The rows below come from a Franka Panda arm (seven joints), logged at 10 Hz.
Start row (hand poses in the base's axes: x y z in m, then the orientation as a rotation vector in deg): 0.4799 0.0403 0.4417 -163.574 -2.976 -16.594
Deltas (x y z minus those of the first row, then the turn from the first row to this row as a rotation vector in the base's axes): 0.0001 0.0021 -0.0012 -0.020 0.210 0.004; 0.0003 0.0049 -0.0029 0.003 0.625 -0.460; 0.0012 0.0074 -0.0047 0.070 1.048 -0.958; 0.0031 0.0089 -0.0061 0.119 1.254 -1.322; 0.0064 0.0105 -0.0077 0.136 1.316 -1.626; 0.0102 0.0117 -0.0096 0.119 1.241 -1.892; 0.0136 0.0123 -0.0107 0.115 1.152 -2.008; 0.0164 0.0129 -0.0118 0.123 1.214 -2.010; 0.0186 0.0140 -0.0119 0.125 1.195 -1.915; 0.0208 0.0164 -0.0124 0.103 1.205 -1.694; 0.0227 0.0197 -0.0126 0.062 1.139 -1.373
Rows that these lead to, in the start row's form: 0.4800 0.0424 0.4405 -163.621 -2.944 -16.294; 0.4802 0.0452 0.4388 -163.698 -2.197 -15.794; 0.4811 0.0477 0.4370 -163.732 -1.393 -15.287; 0.4830 0.0492 0.4356 -163.741 -0.826 -15.064; 0.4863 0.0508 0.4340 -163.759 -0.377 -15.036; 0.4901 0.0520 0.4321 -163.790 -0.014 -15.197; 0.4935 0.0526 0.4310 -163.793 0.133 -15.348; 0.4963 0.0532 0.4299 -163.793 0.149 -15.260; 0.4985 0.0543 0.4298 -163.781 0.010 -15.268; 0.5007 0.0567 0.4293 -163.785 -0.306 -15.210; 0.5026 0.0600 0.4291 -163.789 -0.784 -15.241
